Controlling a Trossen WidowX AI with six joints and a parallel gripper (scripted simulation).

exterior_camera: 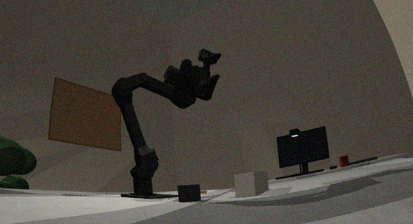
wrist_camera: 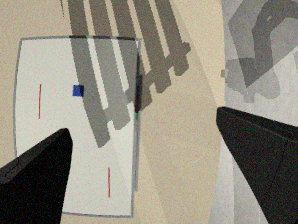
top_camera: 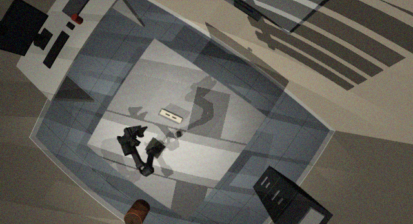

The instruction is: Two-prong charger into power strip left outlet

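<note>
Now: gripper tip 390 mm above the two-prong charger, 180 mm to the left of it and 30 mm short of it.
</note>
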